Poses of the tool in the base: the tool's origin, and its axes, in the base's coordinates. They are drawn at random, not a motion.
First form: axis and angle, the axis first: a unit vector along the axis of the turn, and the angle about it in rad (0 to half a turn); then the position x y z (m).
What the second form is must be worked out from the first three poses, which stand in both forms.
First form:
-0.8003 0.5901 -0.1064 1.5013 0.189 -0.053 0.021
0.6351 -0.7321 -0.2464 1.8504 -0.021 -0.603 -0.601
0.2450 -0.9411 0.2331 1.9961 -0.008 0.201 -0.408
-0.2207 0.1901 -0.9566 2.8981 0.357 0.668 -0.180
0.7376 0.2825 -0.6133 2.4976 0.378 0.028 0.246
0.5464 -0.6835 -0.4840 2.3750 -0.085 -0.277 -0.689
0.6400 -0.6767 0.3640 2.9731 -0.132 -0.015 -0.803
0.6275 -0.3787 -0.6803 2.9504 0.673 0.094 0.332
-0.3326 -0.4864 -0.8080 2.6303 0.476 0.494 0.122
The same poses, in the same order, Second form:
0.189 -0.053 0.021 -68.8 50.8 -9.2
-0.021 -0.603 -0.601 67.3 -77.6 -26.1
-0.008 0.201 -0.408 28.0 -107.6 26.7
0.357 0.668 -0.180 -36.6 31.6 -158.8
0.378 0.028 0.246 105.6 40.4 -87.8
-0.085 -0.277 -0.689 74.4 -93.0 -65.9
-0.132 -0.015 -0.803 109.0 -115.3 62.0
0.673 0.094 0.332 106.1 -64.0 -115.0
0.476 0.494 0.122 -50.1 -73.3 -121.8

